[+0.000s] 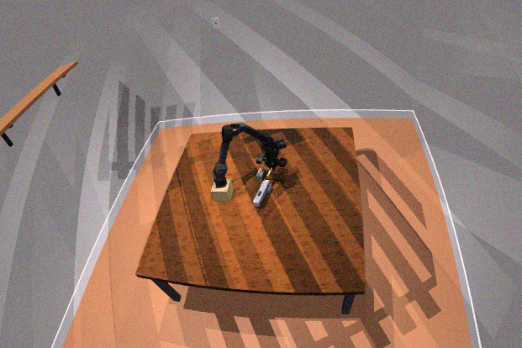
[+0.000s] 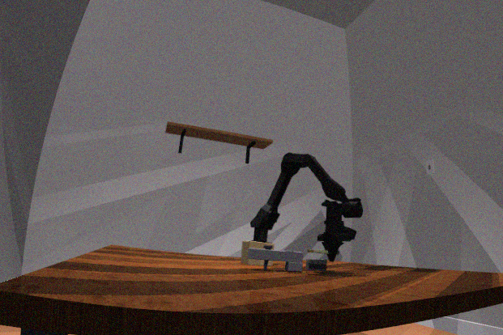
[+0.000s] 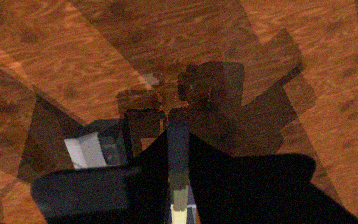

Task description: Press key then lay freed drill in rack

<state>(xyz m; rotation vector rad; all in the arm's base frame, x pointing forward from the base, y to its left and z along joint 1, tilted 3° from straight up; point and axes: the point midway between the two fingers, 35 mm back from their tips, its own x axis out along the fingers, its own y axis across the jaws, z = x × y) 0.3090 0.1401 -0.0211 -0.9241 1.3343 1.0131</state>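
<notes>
My gripper tip is 1 cm past the drill, 4 cm to the left of it and 3 cm below it. The rest, counted from my gripper tip: grey block (8 cm behind, 1 cm to the right, 2 cm below).
</notes>
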